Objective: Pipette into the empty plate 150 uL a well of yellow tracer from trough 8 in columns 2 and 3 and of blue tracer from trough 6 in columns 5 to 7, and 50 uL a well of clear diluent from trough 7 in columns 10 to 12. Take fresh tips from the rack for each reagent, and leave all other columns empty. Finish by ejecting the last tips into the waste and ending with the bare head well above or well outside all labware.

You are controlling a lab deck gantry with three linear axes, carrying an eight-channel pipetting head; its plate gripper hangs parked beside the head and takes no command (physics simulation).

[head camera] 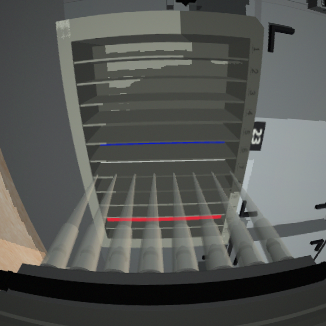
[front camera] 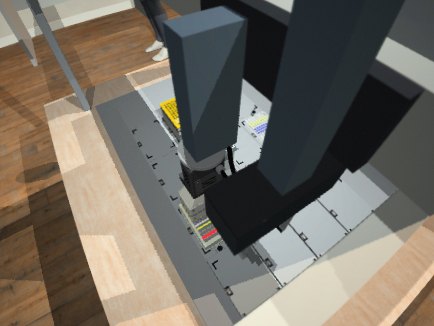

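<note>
The eight-channel head (front camera: 200, 176) (head camera: 160, 287) is over the trough block (front camera: 213, 245) (head camera: 120, 25). It carries eight translucent tips (head camera: 152, 225) with no colour visible in them. In the head view their ends appear near trough 7; their exact height is unclear. The blue tracer (head camera: 162, 143) and a pale line of diluent (head camera: 162, 161) show as thin strips. The yellow tracer (front camera: 204, 226) shows in the front view. The plate (front camera: 258, 124), partly hidden, has yellow and blue wells. The yellow tip rack (front camera: 170, 107) is mostly hidden. The parked plate gripper's black body hides its fingers almost entirely.
A red strip (front camera: 210, 234) (head camera: 162, 218) lies in another trough. The tall blue-grey column (front camera: 207, 85) and the black block (front camera: 250, 210) hide the middle of the deck. The waste does not show. A deck label 23 (head camera: 256, 136) is right of the trough block.
</note>
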